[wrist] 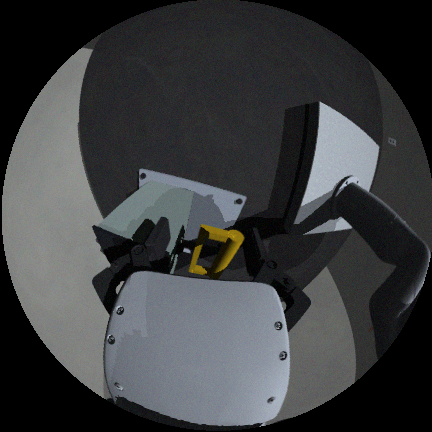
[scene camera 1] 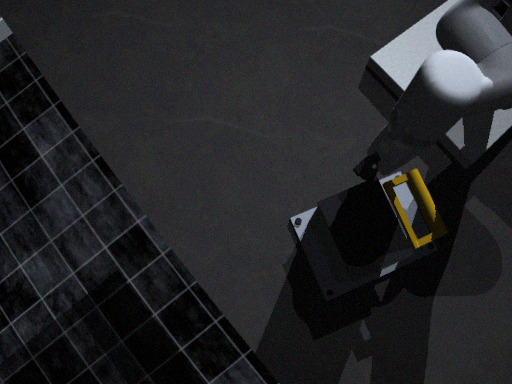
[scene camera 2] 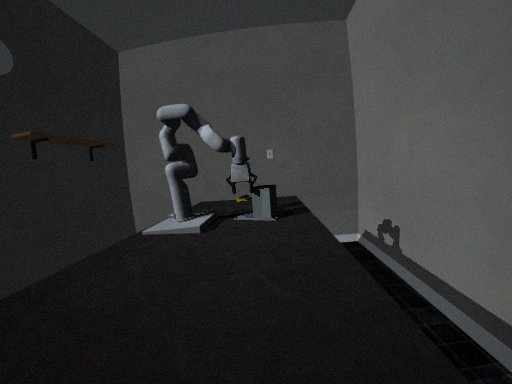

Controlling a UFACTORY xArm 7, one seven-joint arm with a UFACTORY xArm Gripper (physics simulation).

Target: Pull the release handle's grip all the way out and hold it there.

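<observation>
The release handle's yellow grip (scene camera 1: 426, 197) (scene camera 2: 243, 198) (wrist: 229, 256) is a rectangular loop with a thick outer bar, on the side of a grey-green box housing (scene camera 1: 327, 245) (scene camera 2: 261, 204) (wrist: 145, 207). A gap shows between the outer bar and the housing. My gripper (scene camera 2: 243, 191) (wrist: 207, 232) is open and empty, pointing down. In the second scene view its fingertips look slightly above the grip. In the wrist view one finger overlaps the housing and the other is beyond the outer bar. In the first scene view the arm hides part of the gripper; contact cannot be told.
The housing stands on a pale bolted base plate (scene camera 1: 303, 223) (wrist: 225, 201) on the dark table (scene camera 1: 200, 165) (scene camera 2: 240, 290). The arm's white base block (scene camera 1: 400, 57) (scene camera 2: 175, 226) (wrist: 332, 150) is near the handle's side. A wooden shelf (scene camera 2: 65, 140) is on the left wall.
</observation>
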